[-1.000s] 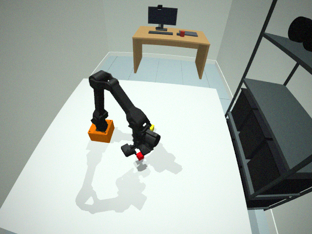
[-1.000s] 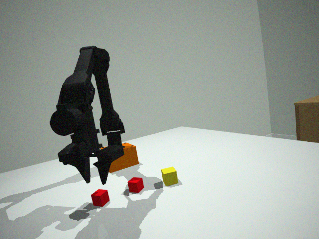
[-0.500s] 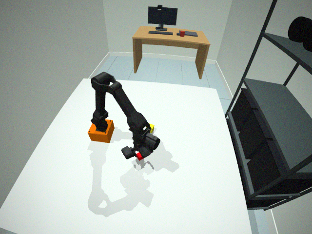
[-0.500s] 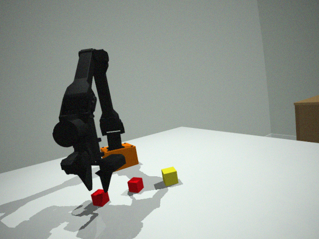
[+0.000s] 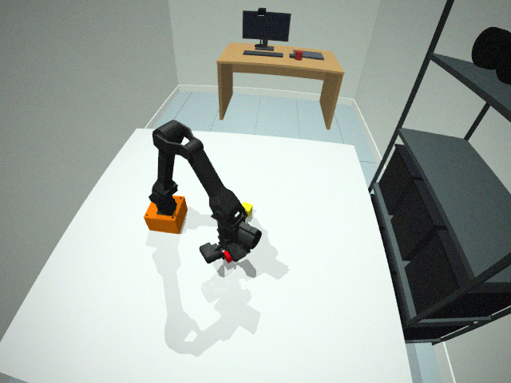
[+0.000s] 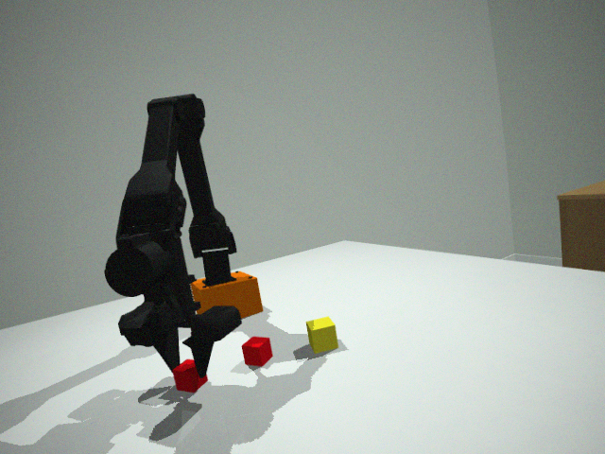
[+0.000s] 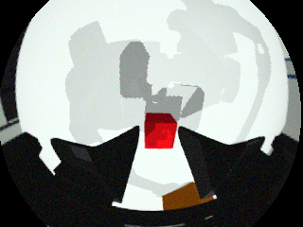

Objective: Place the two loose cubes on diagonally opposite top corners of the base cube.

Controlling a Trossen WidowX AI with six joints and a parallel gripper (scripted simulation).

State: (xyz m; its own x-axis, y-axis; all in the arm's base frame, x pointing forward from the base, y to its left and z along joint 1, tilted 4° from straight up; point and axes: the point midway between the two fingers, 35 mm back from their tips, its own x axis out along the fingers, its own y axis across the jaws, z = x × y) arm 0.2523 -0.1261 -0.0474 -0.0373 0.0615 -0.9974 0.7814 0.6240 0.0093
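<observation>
The yellow base cube is 4 cm ahead of my gripper tip and 21 cm to the left of it.
</observation>
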